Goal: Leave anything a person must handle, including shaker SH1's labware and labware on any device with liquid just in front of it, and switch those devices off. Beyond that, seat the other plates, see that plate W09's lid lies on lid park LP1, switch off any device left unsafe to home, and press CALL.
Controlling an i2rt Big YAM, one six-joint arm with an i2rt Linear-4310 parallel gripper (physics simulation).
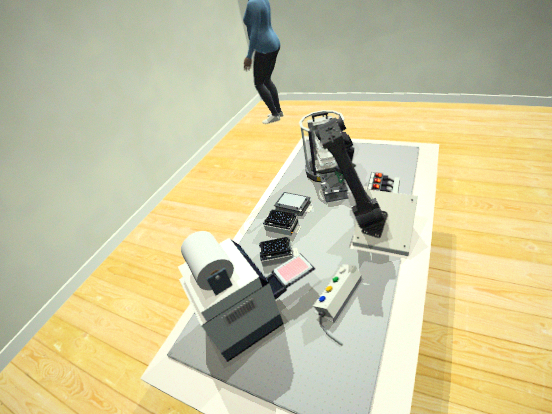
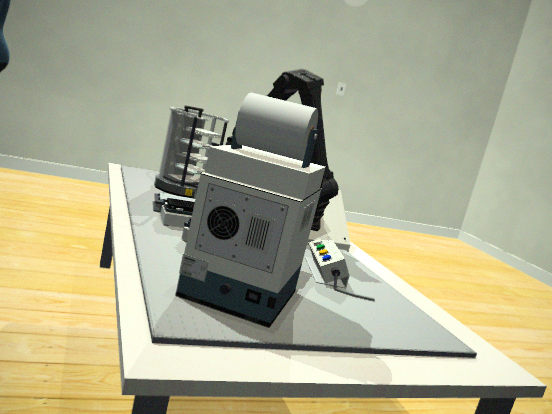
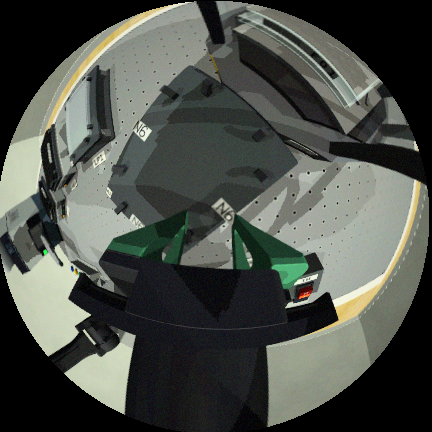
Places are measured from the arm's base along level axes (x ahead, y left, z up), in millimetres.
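Pixels of known places: gripper, fingertip midpoint: (image 1: 342, 181) (image 3: 209, 217); arm's base, origin of the base link: (image 1: 374, 222).
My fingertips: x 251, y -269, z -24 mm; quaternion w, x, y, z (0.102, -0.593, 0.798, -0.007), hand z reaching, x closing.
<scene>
Ahead of a thing's pixels: the offset from my fingertips to its top centre. "spot": to the spot under its first point.
My gripper (image 3: 209, 217) is partly open, with nothing between its green fingers, above the dark nest N6 @(dx +44, dy +23, dz +17 mm) (image 3: 200, 145), where no plate shows. Lid park LP1 @(dx +208, dy +203, dz -13 mm) (image 3: 102, 112) (image 1: 300, 212) bears a pale clear lid @(dx +208, dy +203, dz -15 mm) (image 3: 80, 112) (image 1: 293, 201). Two black many-welled plates @(dx +189, dy +361, dz +11 mm) (image 1: 281, 219) @(dx +119, dy +536, dz +11 mm) (image 1: 276, 247) sit on small bases. A pink plate @(dx -40, dy +648, dz +67 mm) (image 1: 294, 270) lies on the tray of the large device (image 1: 245, 310) (image 2: 240, 225). A red rocker switch @(spot: dx -149, dy -122, dz -6 mm) (image 3: 305, 292) is lit beside the right finger. The button box @(dx -216, dy +628, dz +25 mm) (image 1: 340, 292) (image 2: 327, 260) has green, yellow and blue buttons. Labels on the black plates' bases are unreadable.
A carousel with shelves @(dx +160, dy -154, dz +289 mm) (image 1: 310, 150) (image 2: 191, 150) stands at the table's far end; its level labelled F01 @(spot: dx +99, dy -89, dz +46 mm) (image 3: 325, 65) is close to the gripper. A bank of red switches @(spot: dx -174, dy -68, dz -12 mm) (image 1: 378, 181) is beside the arm's base plate (image 1: 400, 220). A person (image 1: 262, 40) stands beyond the table.
</scene>
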